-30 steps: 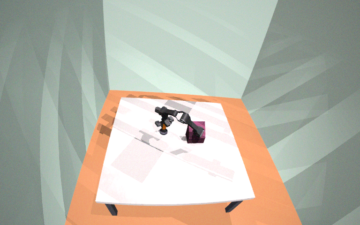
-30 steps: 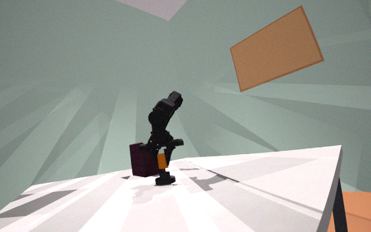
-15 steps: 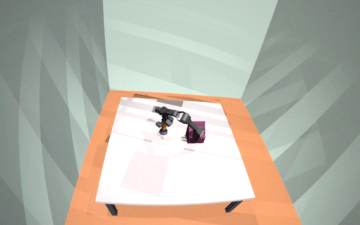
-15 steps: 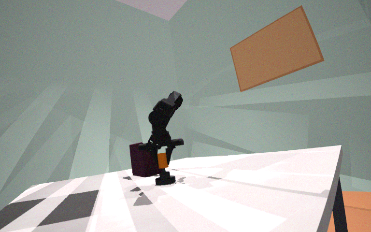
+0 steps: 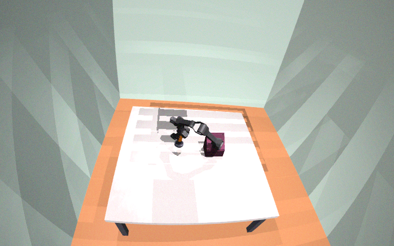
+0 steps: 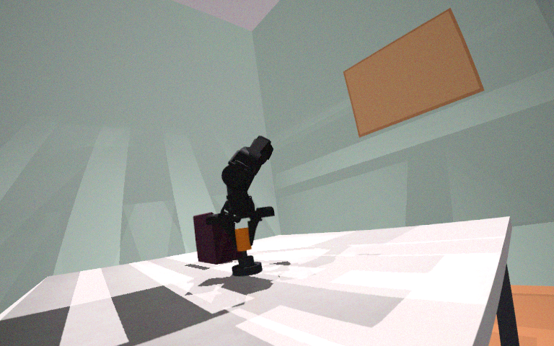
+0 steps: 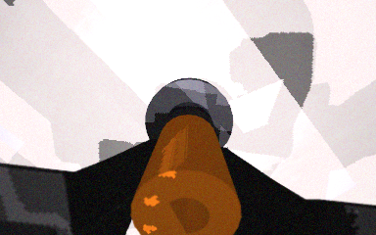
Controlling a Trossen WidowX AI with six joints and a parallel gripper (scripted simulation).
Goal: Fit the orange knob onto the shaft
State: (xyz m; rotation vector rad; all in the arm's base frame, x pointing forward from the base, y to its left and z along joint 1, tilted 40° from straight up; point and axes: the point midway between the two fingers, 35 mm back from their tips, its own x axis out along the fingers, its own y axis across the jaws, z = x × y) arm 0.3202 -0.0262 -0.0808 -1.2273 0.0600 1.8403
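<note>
Now: the orange knob 2 cm above my gripper tip. Also, from my gripper tip: pedestal 4 cm below.
</note>
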